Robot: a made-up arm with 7 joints.
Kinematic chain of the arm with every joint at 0, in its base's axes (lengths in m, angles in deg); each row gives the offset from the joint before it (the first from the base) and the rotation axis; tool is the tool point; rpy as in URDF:
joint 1: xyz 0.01 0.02 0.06 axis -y
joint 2: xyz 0 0.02 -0.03 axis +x
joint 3: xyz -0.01 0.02 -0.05 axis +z
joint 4: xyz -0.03 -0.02 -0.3 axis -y
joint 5: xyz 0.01 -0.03 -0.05 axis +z
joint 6: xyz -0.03 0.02 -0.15 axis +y
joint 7: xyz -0.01 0.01 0 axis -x
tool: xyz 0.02 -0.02 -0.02 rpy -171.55 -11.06 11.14
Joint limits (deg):
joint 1: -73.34..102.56
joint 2: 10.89..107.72
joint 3: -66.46..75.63
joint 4: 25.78..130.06
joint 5: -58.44..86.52
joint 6: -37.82..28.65
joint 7: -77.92..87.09
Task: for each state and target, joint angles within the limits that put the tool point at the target. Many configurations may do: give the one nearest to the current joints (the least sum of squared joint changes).
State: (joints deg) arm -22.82 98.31 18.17 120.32 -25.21 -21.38 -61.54
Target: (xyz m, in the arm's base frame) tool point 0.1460 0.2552 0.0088
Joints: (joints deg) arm -33.64 96.50 11.18 121.25 -26.21 -18.90 -59.03
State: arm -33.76 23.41 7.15 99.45 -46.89 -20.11 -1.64
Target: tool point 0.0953 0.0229 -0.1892
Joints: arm -4.08 10.89 -20.71 128.65 -49.85 -20.34 -6.83
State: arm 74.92 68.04 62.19 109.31 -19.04 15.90 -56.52
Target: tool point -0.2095 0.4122 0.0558
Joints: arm 102.56 95.63 75.63 80.88 -17.18 21.23 -59.74
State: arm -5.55 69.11 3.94 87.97 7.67 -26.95 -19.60
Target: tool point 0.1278 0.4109 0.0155
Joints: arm -12.75 67.67 53.61 92.74 4.62 -33.08 -26.08
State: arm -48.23 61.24 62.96 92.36 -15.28 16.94 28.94
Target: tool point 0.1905 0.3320 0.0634
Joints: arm -51.39 93.45 61.52 106.22 -15.22 16.95 26.81
